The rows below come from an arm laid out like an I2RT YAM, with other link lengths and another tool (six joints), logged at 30 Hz.
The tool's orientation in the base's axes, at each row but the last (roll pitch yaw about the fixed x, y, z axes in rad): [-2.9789, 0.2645, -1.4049]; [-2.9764, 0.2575, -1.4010]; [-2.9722, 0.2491, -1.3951]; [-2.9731, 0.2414, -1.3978]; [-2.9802, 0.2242, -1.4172]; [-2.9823, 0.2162, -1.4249]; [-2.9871, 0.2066, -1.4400]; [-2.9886, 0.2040, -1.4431]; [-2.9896, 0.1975, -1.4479]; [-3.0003, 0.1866, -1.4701]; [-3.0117, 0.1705, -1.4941]
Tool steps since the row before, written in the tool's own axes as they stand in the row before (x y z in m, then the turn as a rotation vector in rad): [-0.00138, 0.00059, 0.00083, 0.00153, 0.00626, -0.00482]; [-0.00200, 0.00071, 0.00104, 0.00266, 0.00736, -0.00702]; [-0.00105, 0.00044, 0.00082, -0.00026, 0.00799, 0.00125]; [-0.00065, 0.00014, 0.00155, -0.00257, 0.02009, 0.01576]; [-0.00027, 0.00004, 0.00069, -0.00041, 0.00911, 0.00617]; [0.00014, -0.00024, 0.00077, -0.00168, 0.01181, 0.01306]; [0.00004, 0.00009, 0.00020, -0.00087, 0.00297, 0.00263]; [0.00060, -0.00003, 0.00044, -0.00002, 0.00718, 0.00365]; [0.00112, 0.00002, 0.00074, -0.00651, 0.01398, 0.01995]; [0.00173, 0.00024, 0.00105, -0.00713, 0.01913, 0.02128]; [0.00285, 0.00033, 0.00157, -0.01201, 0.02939, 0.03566]
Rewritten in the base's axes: [-0.00070, 0.00148, -0.00052, -0.00646, -0.00357, 0.00321]; [-0.00090, 0.00210, -0.00060, -0.00761, -0.00539, 0.00485]; [-0.00051, 0.00116, -0.00060, -0.00770, -0.00047, -0.00244]; [-0.00005, 0.00101, -0.00135, -0.01811, 0.00396, -0.01774]; [0.00001, 0.00042, -0.00061, -0.00822, 0.00083, -0.00727]; [0.00035, 0.00007, -0.00074, -0.01019, 0.00336, -0.01406]; [-0.00006, 0.00000, -0.00022, -0.00270, 0.00114, -0.00281]; [0.00016, -0.00048, -0.00054, -0.00661, 0.00013, -0.00460]; [0.00021, -0.00094, -0.00094, -0.01202, 0.00926, -0.02013]; [0.00006, -0.00150, -0.00138, -0.01701, 0.00975, -0.02203]; [0.00007, -0.00254, -0.00206, -0.02587, 0.01655, -0.03656]
